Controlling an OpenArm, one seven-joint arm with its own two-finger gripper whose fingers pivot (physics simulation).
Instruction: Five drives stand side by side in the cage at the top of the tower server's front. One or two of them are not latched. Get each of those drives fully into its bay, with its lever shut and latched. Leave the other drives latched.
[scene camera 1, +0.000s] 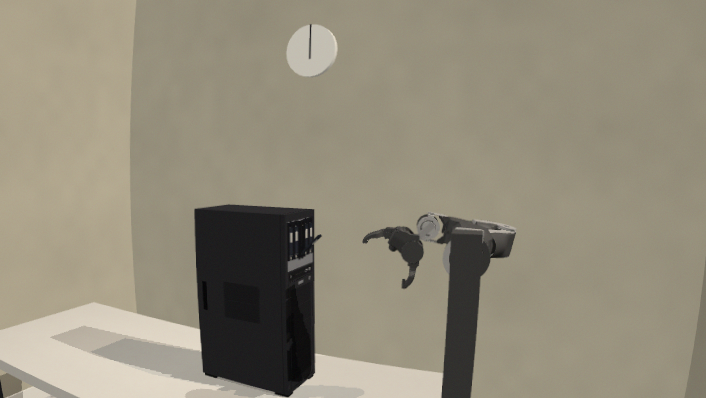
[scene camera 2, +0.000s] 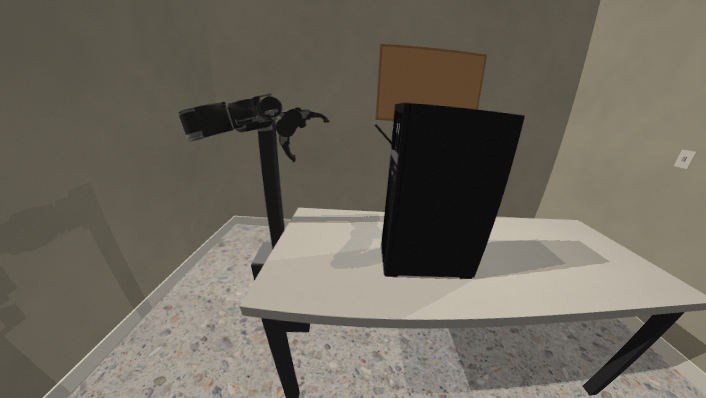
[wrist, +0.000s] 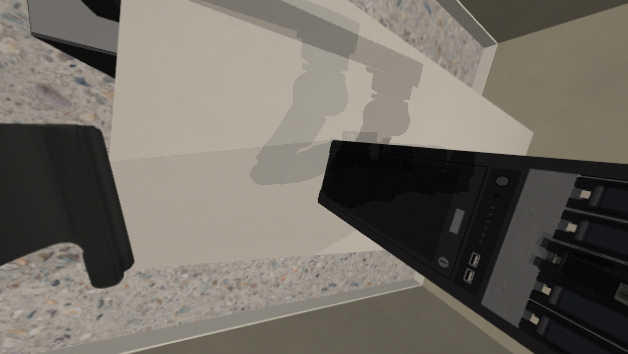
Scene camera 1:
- my gripper: 382, 263
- black tower server: 257, 321
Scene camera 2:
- my gripper: 311, 141
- black tower server: 443, 195
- arm's dark post: 267, 139
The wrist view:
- black tower server: 444, 213
